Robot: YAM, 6 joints.
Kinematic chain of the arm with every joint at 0, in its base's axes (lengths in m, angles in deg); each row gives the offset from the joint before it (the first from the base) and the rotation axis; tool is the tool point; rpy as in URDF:
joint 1: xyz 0 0 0.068 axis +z
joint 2: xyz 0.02 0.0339 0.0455 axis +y
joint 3: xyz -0.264 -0.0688 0 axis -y
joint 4: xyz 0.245 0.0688 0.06 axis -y
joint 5: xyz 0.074 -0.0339 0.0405 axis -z
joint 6: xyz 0.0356 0 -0.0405 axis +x
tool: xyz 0 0 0 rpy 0 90 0
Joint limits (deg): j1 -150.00..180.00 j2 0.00..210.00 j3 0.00..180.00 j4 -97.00..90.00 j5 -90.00..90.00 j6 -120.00..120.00
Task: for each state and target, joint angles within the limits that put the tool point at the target. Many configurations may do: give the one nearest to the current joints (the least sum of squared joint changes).
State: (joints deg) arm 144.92 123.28 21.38 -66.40 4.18 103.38
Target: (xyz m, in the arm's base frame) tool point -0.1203 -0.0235 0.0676
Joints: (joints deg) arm 180.00 116.77 29.99 -69.60 -41.31 103.38
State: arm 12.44 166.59 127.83 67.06 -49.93 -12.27
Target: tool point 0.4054 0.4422 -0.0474
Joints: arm 45.36 186.79 141.76 45.75 -38.74 -12.27
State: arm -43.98 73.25 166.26 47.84 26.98 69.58
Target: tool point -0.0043 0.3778 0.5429
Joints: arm -91.53 62.09 180.00 57.95 23.86 69.58
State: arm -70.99 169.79 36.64 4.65 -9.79 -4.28
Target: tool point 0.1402 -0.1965 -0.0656
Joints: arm -56.40 137.12 40.74 3.97 -13.07 -4.28
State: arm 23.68 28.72 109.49 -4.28 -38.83 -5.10
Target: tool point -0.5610 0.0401 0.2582
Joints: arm -1.45 0.00 145.06 1.98 -46.55 -5.10
